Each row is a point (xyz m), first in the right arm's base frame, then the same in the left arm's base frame.
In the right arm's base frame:
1: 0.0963 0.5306 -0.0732
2: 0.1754 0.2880 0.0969
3: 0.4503 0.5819 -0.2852
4: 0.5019 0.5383 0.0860
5: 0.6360 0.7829 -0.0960
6: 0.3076 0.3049 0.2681
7: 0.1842 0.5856 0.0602
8: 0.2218 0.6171 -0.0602
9: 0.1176 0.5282 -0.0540
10: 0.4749 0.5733 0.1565
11: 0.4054 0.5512 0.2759
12: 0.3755 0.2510 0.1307
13: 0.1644 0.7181 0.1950
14: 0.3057 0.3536 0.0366
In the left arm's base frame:
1: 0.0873 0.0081 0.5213
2: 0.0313 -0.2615 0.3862
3: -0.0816 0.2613 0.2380
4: 0.1462 -0.0003 0.0896
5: 0.1635 0.3254 0.0224
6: 0.1456 -0.3313 0.2155
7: 0.2072 -0.0192 0.4055
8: 0.1371 0.0902 0.4023
9: 0.0962 -0.0014 0.4957
10: 0.2245 -0.0267 0.0996
11: 0.3050 -0.1357 0.1344
12: 0.0005 -0.2662 0.1823
13: 0.3970 -0.0149 0.3978
14: 0.0137 -0.1458 0.2802

